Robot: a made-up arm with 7 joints.
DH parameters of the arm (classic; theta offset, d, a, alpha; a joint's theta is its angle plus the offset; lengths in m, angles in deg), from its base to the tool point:
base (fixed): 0 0.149 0 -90
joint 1: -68.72 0 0.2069 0
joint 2: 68.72 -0.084 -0.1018 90
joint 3: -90 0.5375 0.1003 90
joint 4: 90 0.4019 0.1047 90
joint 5: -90 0.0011 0.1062 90
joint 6: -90 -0.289 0.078 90
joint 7: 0 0.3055 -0.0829 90
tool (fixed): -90 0.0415 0 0
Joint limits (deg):
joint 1: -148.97..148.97
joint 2: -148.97..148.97
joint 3: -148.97..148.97
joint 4: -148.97..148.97
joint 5: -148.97..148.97
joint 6: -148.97..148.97
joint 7: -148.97..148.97
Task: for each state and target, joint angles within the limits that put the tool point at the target. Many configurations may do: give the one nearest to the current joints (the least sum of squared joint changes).
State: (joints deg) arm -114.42 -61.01 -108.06 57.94 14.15 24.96 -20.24
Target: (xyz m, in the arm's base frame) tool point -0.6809 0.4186 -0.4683
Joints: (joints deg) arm -113.79 -57.20 -112.40 52.98 12.50 21.79 -18.24
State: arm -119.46 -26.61 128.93 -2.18 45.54 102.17 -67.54
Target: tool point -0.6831 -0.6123 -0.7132
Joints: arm -126.53 -23.70 120.43 -4.46 59.89 104.36 -59.82
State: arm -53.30 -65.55 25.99 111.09 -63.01 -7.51 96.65
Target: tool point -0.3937 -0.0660 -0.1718
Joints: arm -40.55 -47.87 52.97 108.48 -53.30 -10.63 99.20
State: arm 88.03 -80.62 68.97 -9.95 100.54 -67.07 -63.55
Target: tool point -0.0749 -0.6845 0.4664
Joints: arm 84.11 -85.65 49.14 -19.78 114.12 -46.01 -70.48
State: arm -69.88 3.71 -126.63 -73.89 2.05 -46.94 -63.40
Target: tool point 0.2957 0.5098 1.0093
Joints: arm -30.24 30.50 -148.97 -49.67 24.15 -9.24 -77.69
